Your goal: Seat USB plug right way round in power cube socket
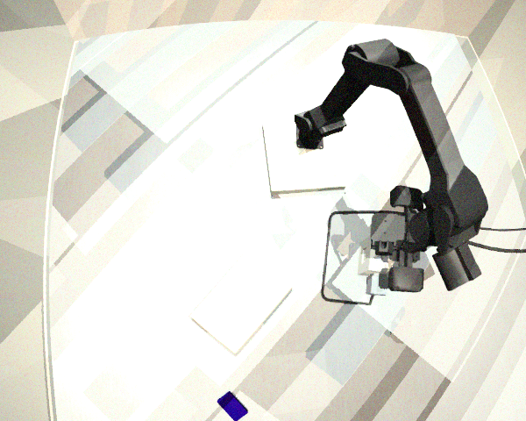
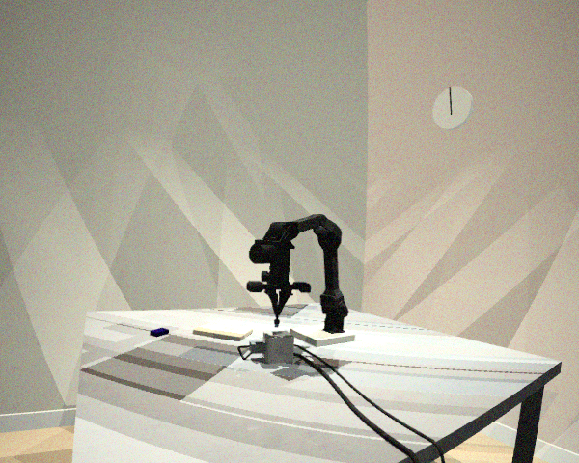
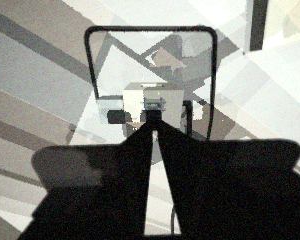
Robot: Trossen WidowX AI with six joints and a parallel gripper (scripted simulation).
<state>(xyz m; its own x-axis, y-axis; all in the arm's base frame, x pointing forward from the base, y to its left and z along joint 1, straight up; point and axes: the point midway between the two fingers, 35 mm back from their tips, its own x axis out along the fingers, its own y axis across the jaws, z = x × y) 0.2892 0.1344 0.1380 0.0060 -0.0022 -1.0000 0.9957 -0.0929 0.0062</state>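
My gripper tip is 20 mm above the dark USB plug. Also, from my gripper tip: flat tan board 100 mm ahead, 280 mm to the right, 120 mm below; then blue block 330 mm ahead, 290 mm to the right, 120 mm below.
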